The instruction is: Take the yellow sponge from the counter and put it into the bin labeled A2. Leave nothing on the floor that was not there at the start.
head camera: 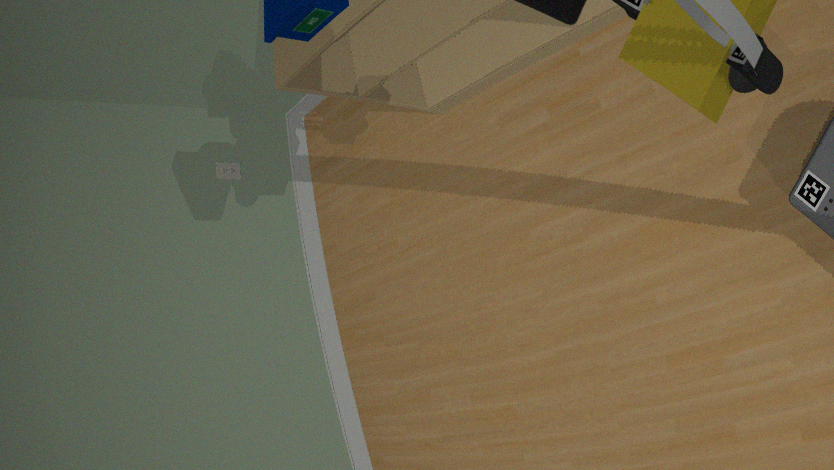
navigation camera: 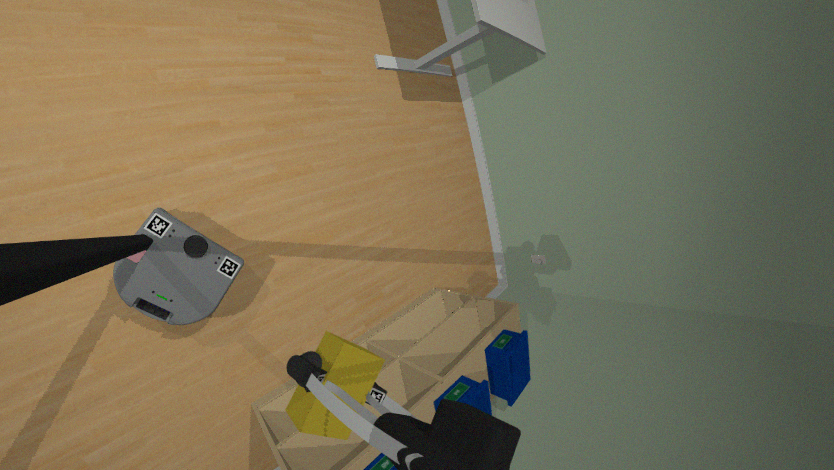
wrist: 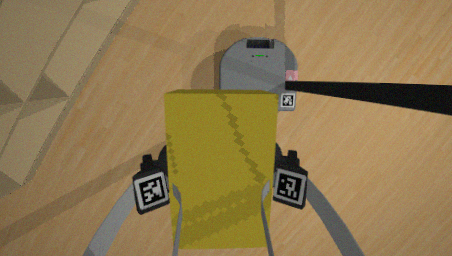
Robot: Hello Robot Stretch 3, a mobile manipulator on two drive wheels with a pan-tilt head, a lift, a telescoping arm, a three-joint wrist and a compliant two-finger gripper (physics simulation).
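Places are measured from the robot's base along level axes (x ahead, y left, z up), in metres.
Where they show: gripper, fingertip midpoint: (head camera: 711,48) (navigation camera: 325,370) (wrist: 221,157); robot's base at its link origin: (navigation camera: 195,245).
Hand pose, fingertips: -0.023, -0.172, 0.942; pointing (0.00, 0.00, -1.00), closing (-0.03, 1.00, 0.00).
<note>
Each offset is from my fingertips to the centre of the thing, as dx, dy, dz. "spot": to the spot under its first point. Level surfaces: height alone.
My gripper (head camera: 694,37) (navigation camera: 342,380) (wrist: 221,157) is shut on the yellow sponge {-0.005, -0.001, +0.031} (head camera: 668,70) (navigation camera: 358,361) (wrist: 220,135), with one fingertip on each side of it. In the wrist view the sponge is upright in the frame, above the wood floor, with the shelf unit off to the left. Blue bins with green labels stand at the wall side of the shelf unit: one bin {+0.177, -1.084, -0.272} (head camera: 280,20) (navigation camera: 507,367) at its end, another bin {-0.099, -0.873, -0.272} (navigation camera: 475,399) beside it partly behind the wrist, and a third bin {spot: -0.301, -0.547, -0.296} (navigation camera: 382,464) cut off at the bottom edge. I cannot read which is A2. The counter cannot be made out.
The beige shelf unit {spot: +0.408, -1.066, -0.332} (head camera: 291,64) (navigation camera: 506,318) with open compartments stands against the green wall (head camera: 116,291) (navigation camera: 671,175). My base (navigation camera: 186,286) (wrist: 250,70) is on the floor, with the black mast (navigation camera: 64,265) (wrist: 370,95) rising from it. A white table {dz -0.222} (navigation camera: 516,23) stands farther along the wall.
</note>
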